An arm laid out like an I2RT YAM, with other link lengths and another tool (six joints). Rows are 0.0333 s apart.
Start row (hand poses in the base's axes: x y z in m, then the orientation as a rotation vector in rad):
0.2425, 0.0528, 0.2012, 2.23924, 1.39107, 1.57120
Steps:
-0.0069, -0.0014, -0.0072, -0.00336, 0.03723, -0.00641
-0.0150, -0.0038, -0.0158, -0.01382, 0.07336, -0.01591
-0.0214, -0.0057, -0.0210, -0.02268, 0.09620, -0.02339
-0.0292, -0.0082, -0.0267, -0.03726, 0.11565, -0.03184
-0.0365, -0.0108, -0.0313, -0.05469, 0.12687, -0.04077
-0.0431, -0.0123, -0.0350, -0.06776, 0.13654, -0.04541
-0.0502, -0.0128, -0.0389, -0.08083, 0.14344, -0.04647
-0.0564, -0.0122, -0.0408, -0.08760, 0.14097, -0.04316
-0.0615, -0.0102, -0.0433, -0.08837, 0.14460, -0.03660
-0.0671, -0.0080, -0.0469, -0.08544, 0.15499, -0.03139
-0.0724, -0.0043, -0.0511, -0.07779, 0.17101, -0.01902
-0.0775, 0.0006, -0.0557, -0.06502, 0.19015, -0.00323
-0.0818, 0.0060, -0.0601, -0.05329, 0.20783, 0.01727
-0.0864, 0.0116, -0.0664, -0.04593, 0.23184, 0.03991
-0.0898, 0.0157, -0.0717, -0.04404, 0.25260, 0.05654
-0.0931, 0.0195, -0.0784, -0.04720, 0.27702, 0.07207
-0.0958, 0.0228, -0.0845, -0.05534, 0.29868, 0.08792
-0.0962, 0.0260, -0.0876, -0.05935, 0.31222, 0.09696
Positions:
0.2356, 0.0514, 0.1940, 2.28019, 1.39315, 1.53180
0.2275, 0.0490, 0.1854, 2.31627, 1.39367, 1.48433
0.2211, 0.0471, 0.1802, 2.33781, 1.39278, 1.45122
0.2133, 0.0446, 0.1745, 2.35224, 1.39229, 1.41498
0.2060, 0.0420, 0.1699, 2.35607, 1.39054, 1.38361
0.1994, 0.0405, 0.1662, 2.35943, 1.39216, 1.35950
0.1923, 0.0400, 0.1623, 2.35872, 1.39794, 1.33912
0.1861, 0.0406, 0.1604, 2.35096, 1.40487, 1.33557
0.1810, 0.0426, 0.1579, 2.35222, 1.41476, 1.33306
0.1754, 0.0448, 0.1543, 2.36313, 1.42259, 1.32726
0.1701, 0.0485, 0.1501, 2.38059, 1.43918, 1.32255
0.1650, 0.0534, 0.1455, 2.40342, 1.45886, 1.32065
0.1607, 0.0588, 0.1411, 2.42255, 1.48528, 1.32014
0.1561, 0.0644, 0.1348, -2.41430, -1.49921, -1.29257
0.1527, 0.0685, 0.1295, -2.40128, -1.50653, -1.26147
0.1494, 0.0723, 0.1228, -2.39267, -1.51726, -1.22340
0.1467, 0.0756, 0.1167, -2.38480, -1.53408, -1.18703
0.1463, 0.0788, 0.1136, -2.38018, -1.54247, -1.16495

